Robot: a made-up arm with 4 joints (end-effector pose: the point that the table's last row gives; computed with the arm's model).
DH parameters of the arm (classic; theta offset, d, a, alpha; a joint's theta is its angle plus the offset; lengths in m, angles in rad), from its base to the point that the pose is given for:
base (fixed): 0 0 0 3.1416
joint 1: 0 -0.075 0.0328 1.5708
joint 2: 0 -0.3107 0.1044 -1.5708
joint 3: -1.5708 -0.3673 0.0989 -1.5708
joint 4: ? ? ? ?
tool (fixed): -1.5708 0.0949 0 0
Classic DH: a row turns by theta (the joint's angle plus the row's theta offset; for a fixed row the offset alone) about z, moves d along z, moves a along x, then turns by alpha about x.
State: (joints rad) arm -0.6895 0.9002 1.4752 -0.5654
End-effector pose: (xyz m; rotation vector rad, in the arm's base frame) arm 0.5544 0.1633 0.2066 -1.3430 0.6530 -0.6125
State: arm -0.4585 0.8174 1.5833 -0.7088
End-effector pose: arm 0.5836 0.0222 0.2285 -1.3554 0.8416 -0.8929
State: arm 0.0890 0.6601 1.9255 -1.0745
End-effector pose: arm 0.5038 -0.3431 0.2617 -1.2723 1.5334 -1.5546
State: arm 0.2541 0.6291 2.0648 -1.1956
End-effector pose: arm 0.4299 -0.4487 0.2653 -1.1749 1.8351 -1.7346
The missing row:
joint 4: 0 -0.0739 -0.047 -1.5708
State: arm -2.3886 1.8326 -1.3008 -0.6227
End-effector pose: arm -0.1216 0.5950 -0.0209 0.9114 -1.2497 -2.0509
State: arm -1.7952 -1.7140 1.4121 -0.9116
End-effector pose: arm 0.3115 -0.3994 0.2426 0.8156 -0.0672 0.2534
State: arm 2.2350 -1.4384 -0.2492 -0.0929
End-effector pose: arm 0.0506 0.5025 0.1541 -1.6380 -0.4674 -1.6314
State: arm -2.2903 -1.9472 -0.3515 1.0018
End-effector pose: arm 0.4769 -0.0251 -0.0296 -1.8531 0.4146 -1.9583
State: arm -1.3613 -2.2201 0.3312 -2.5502
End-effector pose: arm 0.0464 -0.2923 -0.0384 -0.3811 -0.8345 -1.0998
